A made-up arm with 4 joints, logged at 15 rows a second.
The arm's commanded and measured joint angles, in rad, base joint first. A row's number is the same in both.
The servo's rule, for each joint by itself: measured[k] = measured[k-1] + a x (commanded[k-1-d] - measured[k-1]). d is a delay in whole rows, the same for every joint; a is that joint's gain. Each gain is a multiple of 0.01, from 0.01 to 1. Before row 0 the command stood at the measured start. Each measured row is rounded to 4 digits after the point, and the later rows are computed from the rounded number. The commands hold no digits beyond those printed.
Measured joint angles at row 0:
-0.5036, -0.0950, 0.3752, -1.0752
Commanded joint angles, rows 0 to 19:
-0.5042, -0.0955, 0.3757, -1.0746
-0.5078, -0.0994, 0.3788, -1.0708
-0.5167, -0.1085, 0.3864, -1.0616
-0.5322, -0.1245, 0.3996, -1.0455
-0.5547, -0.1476, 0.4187, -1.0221
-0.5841, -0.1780, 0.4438, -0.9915
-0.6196, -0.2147, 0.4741, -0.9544
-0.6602, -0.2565, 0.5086, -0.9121
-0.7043, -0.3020, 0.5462, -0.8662
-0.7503, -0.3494, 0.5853, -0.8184
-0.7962, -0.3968, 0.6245, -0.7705
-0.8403, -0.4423, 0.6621, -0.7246
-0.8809, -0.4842, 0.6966, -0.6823
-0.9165, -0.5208, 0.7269, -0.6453
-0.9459, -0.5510, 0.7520, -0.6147
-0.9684, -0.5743, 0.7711, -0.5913
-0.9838, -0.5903, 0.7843, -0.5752
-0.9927, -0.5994, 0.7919, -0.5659
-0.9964, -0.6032, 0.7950, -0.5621
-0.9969, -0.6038, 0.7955, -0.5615
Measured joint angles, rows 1 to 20:
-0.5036, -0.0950, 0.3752, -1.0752
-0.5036, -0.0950, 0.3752, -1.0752
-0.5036, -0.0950, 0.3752, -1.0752
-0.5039, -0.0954, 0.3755, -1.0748
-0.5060, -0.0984, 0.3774, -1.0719
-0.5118, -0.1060, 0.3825, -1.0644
-0.5228, -0.1199, 0.3922, -1.0506
-0.5400, -0.1407, 0.4073, -1.0298
-0.5638, -0.1687, 0.4281, -1.0018
-0.5939, -0.2032, 0.4543, -0.9672
-0.6297, -0.2432, 0.4853, -0.9270
-0.6700, -0.2873, 0.5200, -0.8826
-0.7134, -0.3339, 0.5572, -0.8357
-0.7581, -0.3811, 0.5956, -0.7881
-0.8025, -0.4270, 0.6335, -0.7417
-0.8448, -0.4699, 0.6695, -0.6983
-0.8835, -0.5081, 0.7022, -0.6596
-0.9172, -0.5403, 0.7306, -0.6268
-0.9448, -0.5658, 0.7537, -0.6009
-0.9659, -0.5842, 0.7711, -0.5821
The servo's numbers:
d 3
a 0.54 0.75 0.57 0.73

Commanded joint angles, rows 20 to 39:
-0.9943, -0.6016, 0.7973, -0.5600
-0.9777, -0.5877, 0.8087, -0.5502
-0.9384, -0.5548, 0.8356, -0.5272
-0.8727, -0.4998, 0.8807, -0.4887
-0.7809, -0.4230, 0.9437, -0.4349
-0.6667, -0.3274, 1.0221, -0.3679
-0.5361, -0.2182, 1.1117, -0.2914
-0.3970, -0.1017, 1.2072, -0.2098
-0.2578, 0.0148, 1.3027, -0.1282
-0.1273, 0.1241, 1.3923, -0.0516
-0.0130, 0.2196, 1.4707, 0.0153
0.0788, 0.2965, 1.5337, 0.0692
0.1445, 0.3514, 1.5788, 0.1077
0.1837, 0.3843, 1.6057, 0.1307
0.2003, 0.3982, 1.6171, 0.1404
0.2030, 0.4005, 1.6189, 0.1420
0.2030, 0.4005, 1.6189, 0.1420
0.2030, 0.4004, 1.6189, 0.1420
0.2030, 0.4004, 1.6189, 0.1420
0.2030, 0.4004, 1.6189, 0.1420
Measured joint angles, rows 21 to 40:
-0.9804, -0.5956, 0.7830, -0.5703
-0.9890, -0.6013, 0.7898, -0.5643
-0.9933, -0.6032, 0.7930, -0.5623
-0.9938, -0.6020, 0.7955, -0.5606
-0.9851, -0.5913, 0.8030, -0.5530
-0.9599, -0.5639, 0.8216, -0.5342
-0.9128, -0.5158, 0.8553, -0.5010
-0.8416, -0.4462, 0.9057, -0.4527
-0.7472, -0.3571, 0.9720, -0.3908
-0.6332, -0.2529, 1.0516, -0.3182
-0.5057, -0.1395, 1.1403, -0.2391
-0.3718, -0.0238, 1.2329, -0.1581
-0.2398, 0.0871, 1.3238, -0.0804
-0.1173, 0.1865, 1.4075, -0.0105
-0.0114, 0.2690, 1.4794, 0.0477
0.0728, 0.3308, 1.5361, 0.0915
0.1327, 0.3709, 1.5758, 0.1201
0.1692, 0.3914, 1.5993, 0.1349
0.1875, 0.3982, 1.6105, 0.1401
0.1959, 0.3999, 1.6153, 0.1415

